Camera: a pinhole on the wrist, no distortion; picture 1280 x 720 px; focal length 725.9 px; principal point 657.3 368.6 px. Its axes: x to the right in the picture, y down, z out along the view. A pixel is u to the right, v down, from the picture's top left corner.
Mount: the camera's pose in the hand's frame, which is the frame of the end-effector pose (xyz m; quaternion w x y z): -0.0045 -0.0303 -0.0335 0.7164 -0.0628 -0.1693 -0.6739
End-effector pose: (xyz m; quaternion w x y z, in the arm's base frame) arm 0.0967 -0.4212 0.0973 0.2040 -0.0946 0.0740 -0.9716
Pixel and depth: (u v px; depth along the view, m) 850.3 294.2 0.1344
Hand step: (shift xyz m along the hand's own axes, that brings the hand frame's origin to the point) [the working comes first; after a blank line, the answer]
In the camera's frame: 0.0357 -0.0138 0.1344

-0.0381 -0.0224 0.1019
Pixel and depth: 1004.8 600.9 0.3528
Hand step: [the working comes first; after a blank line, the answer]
In the camera's frame: 0.1689 0.1129 0.3528

0.0570 -0.0681 0.3672
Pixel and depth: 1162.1 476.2 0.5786
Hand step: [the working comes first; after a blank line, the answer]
In the camera's frame: 0.4024 0.0858 0.5786

0.0026 -0.2190 0.6509
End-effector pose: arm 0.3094 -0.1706 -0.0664 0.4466 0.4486 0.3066 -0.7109
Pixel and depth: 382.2 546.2 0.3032
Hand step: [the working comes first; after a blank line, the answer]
In the camera's frame: -0.1149 0.0742 0.3032

0.0169 0.1809 0.2226
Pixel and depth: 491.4 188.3 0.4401
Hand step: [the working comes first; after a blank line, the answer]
In the camera's frame: -0.1006 -0.1093 0.4401

-0.1853 0.1955 0.3299
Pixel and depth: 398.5 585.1 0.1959
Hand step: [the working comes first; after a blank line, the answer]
In the camera's frame: -0.0698 0.0584 0.1959

0.0198 0.1029 0.1348
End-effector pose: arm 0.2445 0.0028 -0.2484 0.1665 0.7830 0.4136 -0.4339
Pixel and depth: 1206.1 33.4 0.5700
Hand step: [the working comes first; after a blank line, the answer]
In the camera's frame: 0.4309 -0.2632 0.5700

-0.3395 -0.2779 0.6040
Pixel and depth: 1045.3 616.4 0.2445
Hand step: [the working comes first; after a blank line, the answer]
In the camera's frame: 0.1307 0.0835 0.2445

0.0437 -0.0689 0.2494
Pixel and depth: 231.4 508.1 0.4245
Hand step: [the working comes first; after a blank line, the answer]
In the camera's frame: -0.2491 0.0816 0.4245

0.0004 0.3468 0.2931
